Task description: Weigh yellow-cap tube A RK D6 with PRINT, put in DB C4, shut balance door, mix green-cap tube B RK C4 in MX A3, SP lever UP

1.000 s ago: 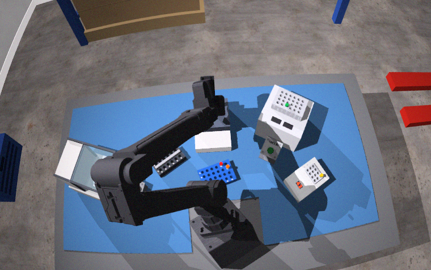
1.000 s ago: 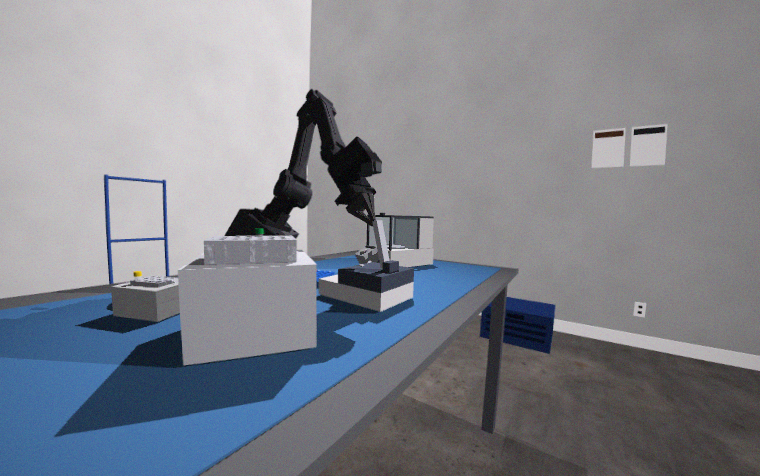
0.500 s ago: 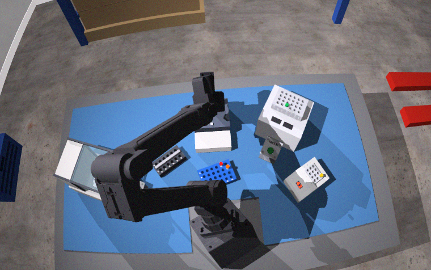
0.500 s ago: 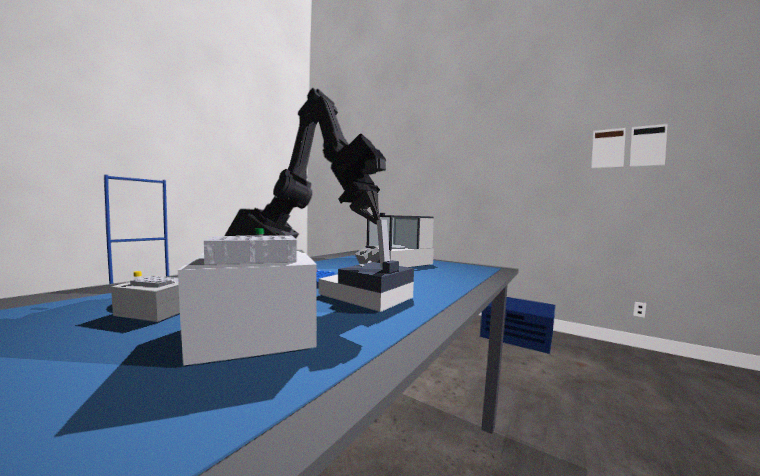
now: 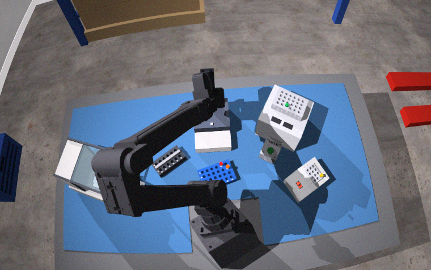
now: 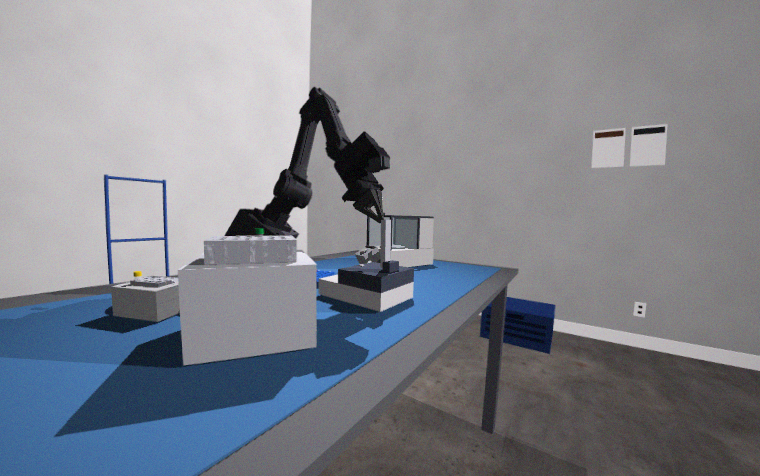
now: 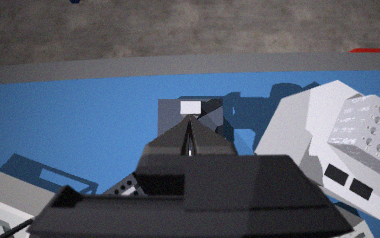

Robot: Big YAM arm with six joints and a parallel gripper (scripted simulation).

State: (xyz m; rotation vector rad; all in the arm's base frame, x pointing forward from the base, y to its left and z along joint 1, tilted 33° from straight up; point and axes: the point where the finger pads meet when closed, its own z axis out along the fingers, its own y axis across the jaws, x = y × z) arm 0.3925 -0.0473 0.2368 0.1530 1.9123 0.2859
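My gripper is now 6 cm above the spectrophotometer lever and 2 cm short of it. The rest, counted from my hand: magnet block 18 cm below, 18 cm behind, 17 cm to the left; blue rack 24 cm behind, 19 cm below, 2 cm to the right; green start key 22 cm to the right, 17 cm behind, 13 cm below.
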